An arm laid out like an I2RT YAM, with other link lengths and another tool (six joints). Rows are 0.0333 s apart.
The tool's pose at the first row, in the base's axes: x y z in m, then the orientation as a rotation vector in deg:
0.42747 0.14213 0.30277 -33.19 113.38 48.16
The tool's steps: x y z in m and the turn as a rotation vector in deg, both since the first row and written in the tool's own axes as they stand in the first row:
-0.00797 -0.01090 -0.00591 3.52 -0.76 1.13
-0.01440 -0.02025 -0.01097 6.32 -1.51 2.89
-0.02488 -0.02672 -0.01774 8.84 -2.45 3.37
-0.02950 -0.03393 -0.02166 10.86 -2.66 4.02
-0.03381 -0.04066 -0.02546 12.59 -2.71 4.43
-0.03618 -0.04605 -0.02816 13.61 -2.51 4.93
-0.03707 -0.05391 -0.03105 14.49 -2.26 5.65
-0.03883 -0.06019 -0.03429 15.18 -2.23 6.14
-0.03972 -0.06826 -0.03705 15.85 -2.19 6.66
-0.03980 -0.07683 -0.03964 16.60 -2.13 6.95
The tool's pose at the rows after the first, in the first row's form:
0.43555 0.13109 0.30825 -29.69 114.25 45.31
0.44229 0.12160 0.31260 -26.01 115.10 43.56
0.44818 0.11303 0.32205 -23.62 115.09 41.36
0.45319 0.10567 0.32512 -21.73 115.66 39.67
0.45780 0.09870 0.32804 -20.30 116.18 38.11
0.46113 0.09329 0.32931 -19.33 116.79 37.30
0.46527 0.08600 0.32855 -18.24 117.49 36.75
0.46860 0.07955 0.32921 -17.38 117.86 36.30
0.47296 0.07222 0.32833 -16.51 118.24 35.89
0.47733 0.06462 0.32652 -15.82 118.55 35.25

